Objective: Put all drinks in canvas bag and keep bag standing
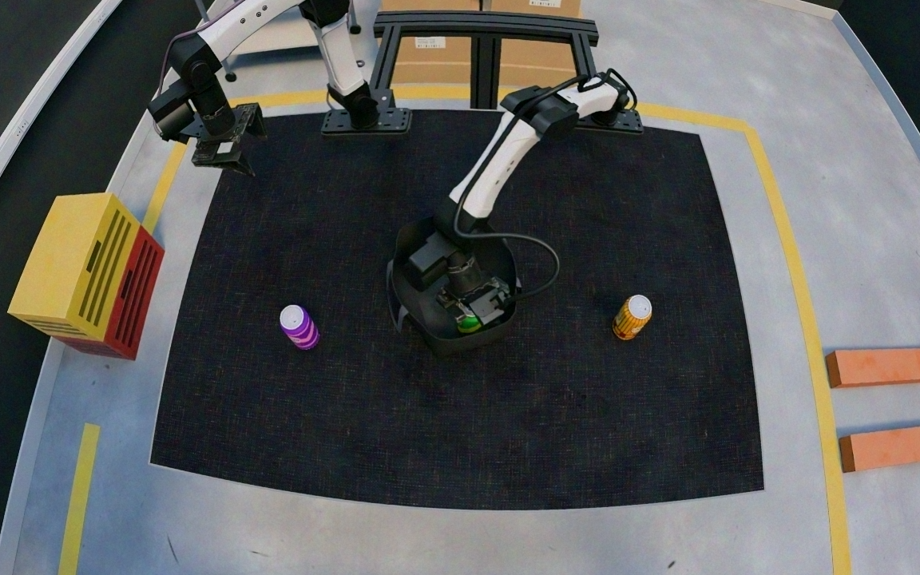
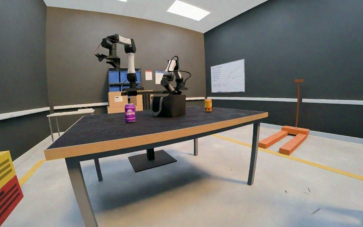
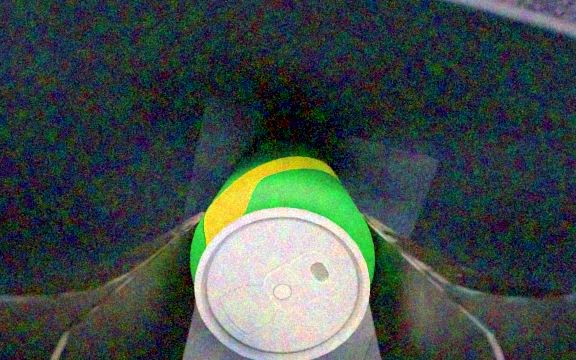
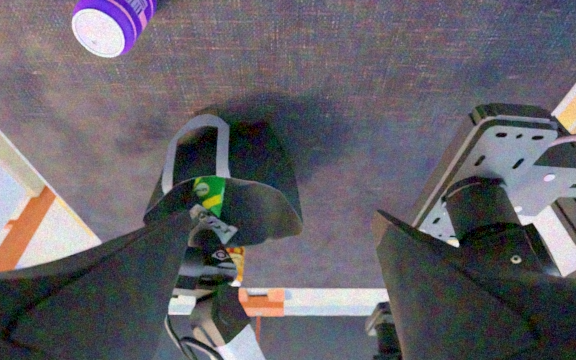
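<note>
Now: left hand 20 mm above the green can. From my left hand the other things lie so: orange can: 20 mm ahead, 350 mm to the left, 20 mm below; then purple can: 10 mm ahead, 380 mm to the right, 20 mm below.
</note>
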